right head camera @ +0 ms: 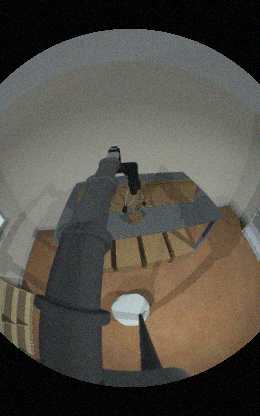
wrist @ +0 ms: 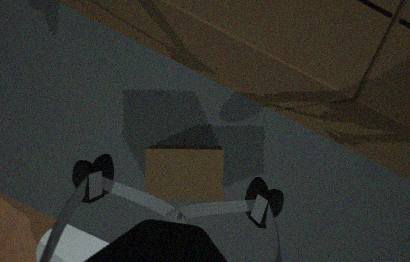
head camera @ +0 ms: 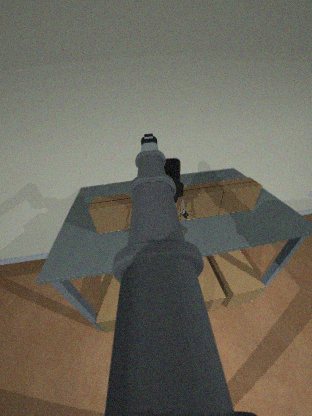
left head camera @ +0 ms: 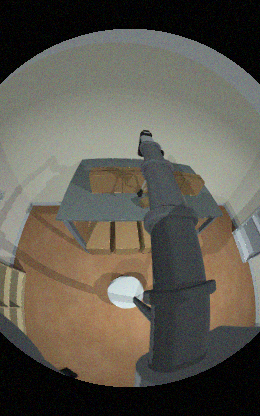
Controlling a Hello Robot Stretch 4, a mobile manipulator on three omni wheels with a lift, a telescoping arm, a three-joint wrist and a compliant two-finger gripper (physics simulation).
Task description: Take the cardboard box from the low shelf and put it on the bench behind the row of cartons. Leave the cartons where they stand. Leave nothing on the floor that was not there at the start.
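Places are measured from the robot's base along level axes (x ahead, y left, z up), in centimetres.
Pixels of known places: gripper, fingertip midpoint: (right head camera: 134, 208) (wrist: 181, 182) (left head camera: 147, 193); robot's base, origin of the base link: (right head camera: 131, 308) (left head camera: 124, 290).
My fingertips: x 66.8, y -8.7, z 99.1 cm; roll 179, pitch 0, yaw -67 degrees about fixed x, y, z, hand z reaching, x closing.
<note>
Ahead of a thing's pixels: the offset from my fingertips to its top centre. "spot": to the spot under its first point. Level surfaces: height alone.
A small cardboard box @[dz -5.4, dx -0.3, dy -0.3 cm] (right head camera: 134, 217) (wrist: 184, 174) rests on the grey bench @[dz -10.4 cm] (head camera: 75, 250) (left head camera: 95, 207) (right head camera: 165, 219) (wrist: 50, 100), on the robot's side of the row of cartons (head camera: 112, 215) (left head camera: 105, 181) (right head camera: 167, 192) (wrist: 300, 50). My gripper (right head camera: 134, 206) (wrist: 181, 182) is open above the box, its fingertips spread to either side and apart from it. The box shows between the fingers in the wrist view. In the head view and the left head view, the arm partly hides the cartons, and the box is hard to make out.
Several large boxes (head camera: 245, 267) @[spot: dz -74.8, dx -0.9, dy +11.6 cm] (left head camera: 125, 237) (right head camera: 127, 250) lie low under the bench. A white round object (left head camera: 125, 292) (right head camera: 130, 310) is on the floor in front. A slatted wooden unit (left head camera: 20, 300) (right head camera: 24, 320) stands at the left. The wall is close behind the bench.
</note>
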